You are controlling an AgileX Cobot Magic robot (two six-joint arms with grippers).
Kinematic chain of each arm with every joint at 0, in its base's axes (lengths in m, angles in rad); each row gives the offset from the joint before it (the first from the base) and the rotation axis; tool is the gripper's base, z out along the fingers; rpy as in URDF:
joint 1: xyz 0 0 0.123 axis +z
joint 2: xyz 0 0 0 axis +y
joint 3: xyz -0.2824 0 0.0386 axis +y
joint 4: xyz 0.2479 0 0.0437 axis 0.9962 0 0.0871
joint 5: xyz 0 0 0 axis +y
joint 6: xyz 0.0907 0 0.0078 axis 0.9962 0 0.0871
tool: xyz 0 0 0 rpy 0 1.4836 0
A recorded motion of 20 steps. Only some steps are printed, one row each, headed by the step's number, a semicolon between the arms.
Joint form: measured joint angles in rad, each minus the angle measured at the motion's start. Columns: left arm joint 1, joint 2, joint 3, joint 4, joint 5, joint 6; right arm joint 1, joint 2, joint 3, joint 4, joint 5, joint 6.
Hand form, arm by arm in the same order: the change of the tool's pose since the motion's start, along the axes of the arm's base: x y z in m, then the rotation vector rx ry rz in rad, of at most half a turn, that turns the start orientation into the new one. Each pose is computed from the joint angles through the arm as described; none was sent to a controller.
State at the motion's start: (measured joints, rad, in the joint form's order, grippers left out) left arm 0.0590 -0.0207 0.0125 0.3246 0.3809 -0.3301; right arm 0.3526 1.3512 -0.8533 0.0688 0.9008 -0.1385
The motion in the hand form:
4: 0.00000 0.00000 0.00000 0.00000 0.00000 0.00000; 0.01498 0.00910 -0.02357 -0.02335 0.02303 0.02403
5: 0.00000 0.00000 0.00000 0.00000 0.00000 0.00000; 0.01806 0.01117 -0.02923 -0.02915 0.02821 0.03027
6: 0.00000 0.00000 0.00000 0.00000 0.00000 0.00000; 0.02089 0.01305 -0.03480 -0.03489 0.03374 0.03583
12: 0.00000 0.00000 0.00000 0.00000 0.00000 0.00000; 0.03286 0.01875 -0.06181 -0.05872 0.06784 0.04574
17: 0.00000 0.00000 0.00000 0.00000 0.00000 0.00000; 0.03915 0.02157 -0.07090 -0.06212 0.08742 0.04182
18: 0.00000 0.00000 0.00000 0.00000 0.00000 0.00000; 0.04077 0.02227 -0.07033 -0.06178 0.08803 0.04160
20: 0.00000 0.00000 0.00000 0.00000 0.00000 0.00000; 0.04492 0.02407 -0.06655 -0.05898 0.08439 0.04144
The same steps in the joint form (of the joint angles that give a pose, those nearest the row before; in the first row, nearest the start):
4: 0.0000 0.0000 0.0000 0.0000 0.0000 0.0000; 0.0173 0.1029 -0.0013 -0.0115 -0.0717 -0.0058
5: 0.0000 0.0000 0.0000 0.0000 0.0000 0.0000; 0.0215 0.1266 -0.0017 -0.0147 -0.0880 -0.0071
6: 0.0000 0.0000 0.0000 0.0000 0.0000 0.0000; 0.0252 0.1494 -0.0021 -0.0179 -0.1031 -0.0080
12: 0.0000 0.0000 0.0000 0.0000 0.0000 0.0000; 0.0314 0.2553 -0.0038 -0.0279 -0.1669 -0.0082
17: 0.0000 0.0000 0.0000 0.0000 0.0000 0.0000; 0.0315 0.3011 -0.0197 -0.0232 -0.1775 -0.0071
18: 0.0000 0.0000 0.0000 0.0000 0.0000 0.0000; 0.0314 0.3055 -0.0281 -0.0227 -0.1730 -0.0070
20: 0.0000 0.0000 0.0000 0.0000 0.0000 0.0000; 0.0314 0.3106 -0.0525 -0.0216 -0.1581 -0.0070

